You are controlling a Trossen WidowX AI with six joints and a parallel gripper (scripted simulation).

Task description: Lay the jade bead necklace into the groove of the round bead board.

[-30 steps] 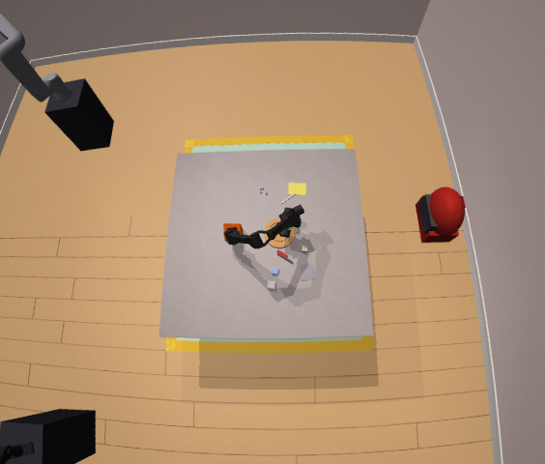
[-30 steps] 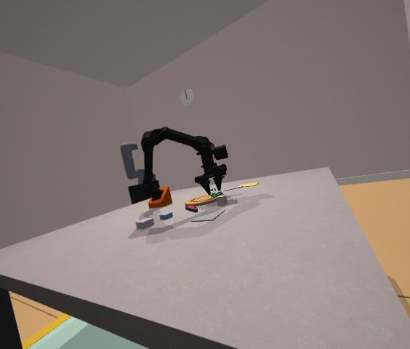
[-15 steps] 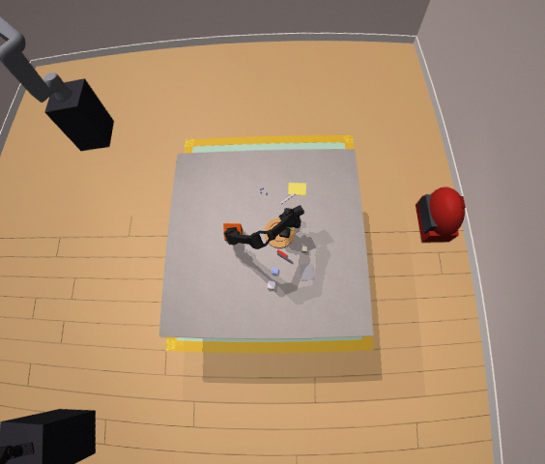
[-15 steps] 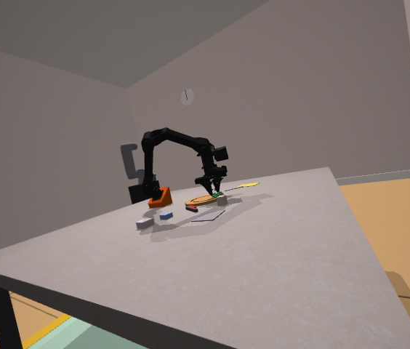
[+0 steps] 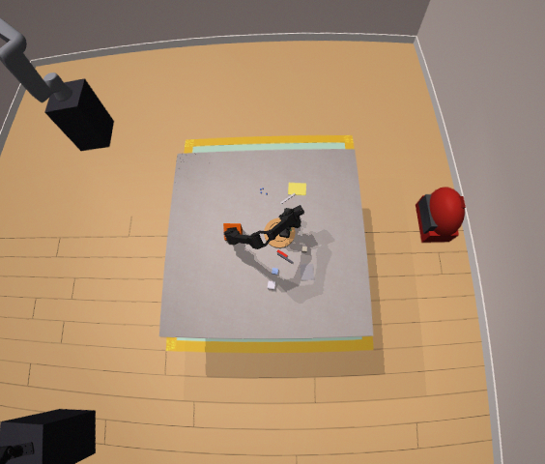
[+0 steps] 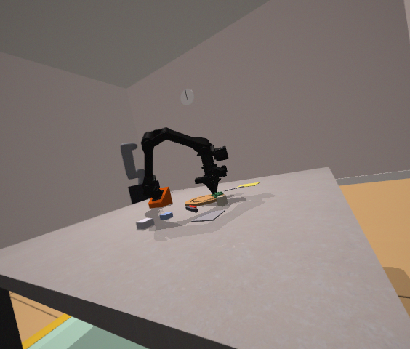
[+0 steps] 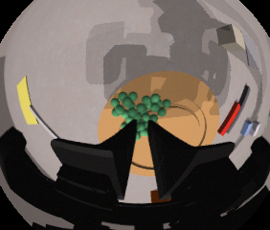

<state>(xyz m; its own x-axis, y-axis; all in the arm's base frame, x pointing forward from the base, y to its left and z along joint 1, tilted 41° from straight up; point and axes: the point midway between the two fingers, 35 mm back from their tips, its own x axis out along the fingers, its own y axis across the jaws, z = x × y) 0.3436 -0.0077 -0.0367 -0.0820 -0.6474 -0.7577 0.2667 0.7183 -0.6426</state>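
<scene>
Right now the round wooden bead board is 5 cm behind my gripper tip, 3 cm to the right of it and 1 cm below it. The rest, counted from my gripper tip: beige cube: 16 cm to the right, 10 cm ahead; red-handled tool: 18 cm to the right, 4 cm behind, 2 cm below; blue block: 28 cm to the right, 10 cm behind, 1 cm below.
</scene>
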